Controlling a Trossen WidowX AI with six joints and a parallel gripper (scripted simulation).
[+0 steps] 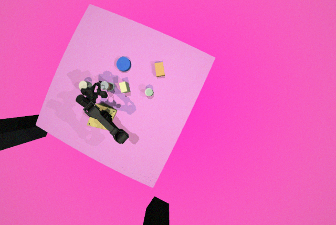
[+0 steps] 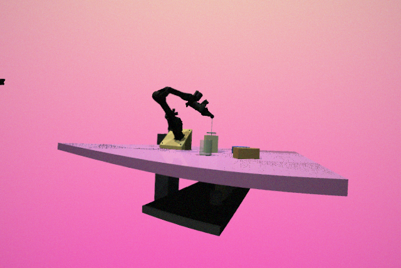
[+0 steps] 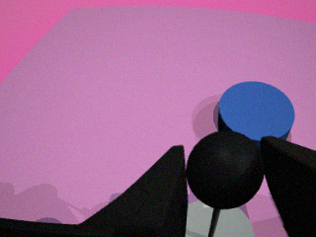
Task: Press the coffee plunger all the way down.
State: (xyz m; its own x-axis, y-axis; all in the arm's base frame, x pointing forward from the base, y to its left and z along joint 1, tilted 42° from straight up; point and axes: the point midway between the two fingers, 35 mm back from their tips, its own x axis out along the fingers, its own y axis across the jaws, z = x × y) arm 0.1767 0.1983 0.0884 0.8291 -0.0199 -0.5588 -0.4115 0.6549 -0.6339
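Now: gripper tip 13 cm above the coffee press, 1 cm to the right of it and 1 cm past it. From my gripper tip the other things lie so: blue cylinder (23 cm below, 22 cm ahead, 1 cm to the right); then orange block (34 cm ahead, 30 cm to the right, 23 cm below); then pale green cylinder (33 cm to the right, 21 cm below, 13 cm ahead).
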